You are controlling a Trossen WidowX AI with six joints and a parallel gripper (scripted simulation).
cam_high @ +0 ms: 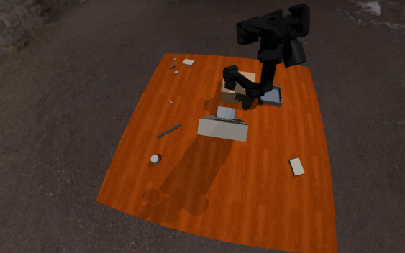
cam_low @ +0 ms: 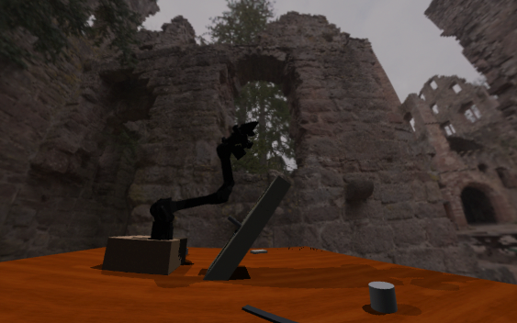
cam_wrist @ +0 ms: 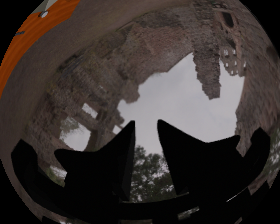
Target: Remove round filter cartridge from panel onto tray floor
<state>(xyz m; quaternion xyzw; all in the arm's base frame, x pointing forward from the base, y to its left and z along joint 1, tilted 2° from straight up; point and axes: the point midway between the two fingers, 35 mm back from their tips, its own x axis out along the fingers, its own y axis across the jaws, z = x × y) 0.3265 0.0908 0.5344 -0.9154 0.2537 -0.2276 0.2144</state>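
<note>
Now: gripper tip 20 mm short of the round filter cartridge, 30 mm to the left of it and 410 mm above it. Round my gripper tip: tray: 430 mm behind, 200 mm to the left, 640 mm below; then grey service panel: 30 mm behind, 30 mm to the right, 480 mm below.
</note>
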